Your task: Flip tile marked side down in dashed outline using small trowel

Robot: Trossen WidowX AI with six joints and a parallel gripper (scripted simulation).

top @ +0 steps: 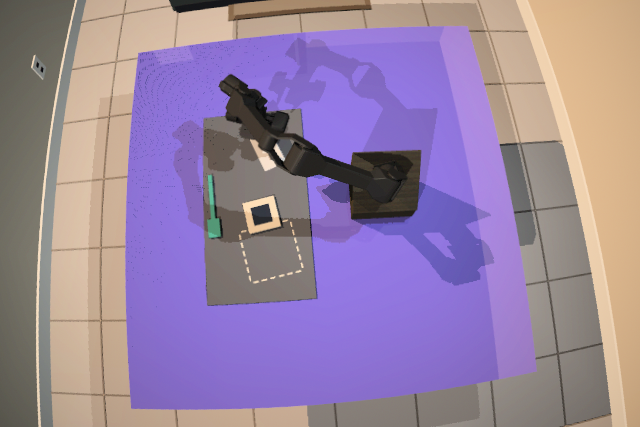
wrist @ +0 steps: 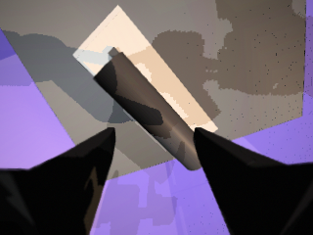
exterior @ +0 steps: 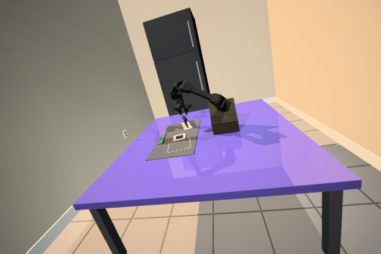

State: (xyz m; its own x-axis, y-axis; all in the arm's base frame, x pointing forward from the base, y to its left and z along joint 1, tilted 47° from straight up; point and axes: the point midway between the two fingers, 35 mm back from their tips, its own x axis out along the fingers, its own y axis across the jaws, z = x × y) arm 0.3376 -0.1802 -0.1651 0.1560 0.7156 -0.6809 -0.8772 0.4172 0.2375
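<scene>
Now: the trowel 2 cm to the left of my gripper tip and 7 cm below it. Round my gripper tip: grey mat: 6 cm ahead, 20 cm to the left, 13 cm below; then green flat tool: 20 cm ahead, 21 cm to the left, 10 cm below; then tile: 5 cm ahead, 25 cm to the left, 10 cm below.
</scene>
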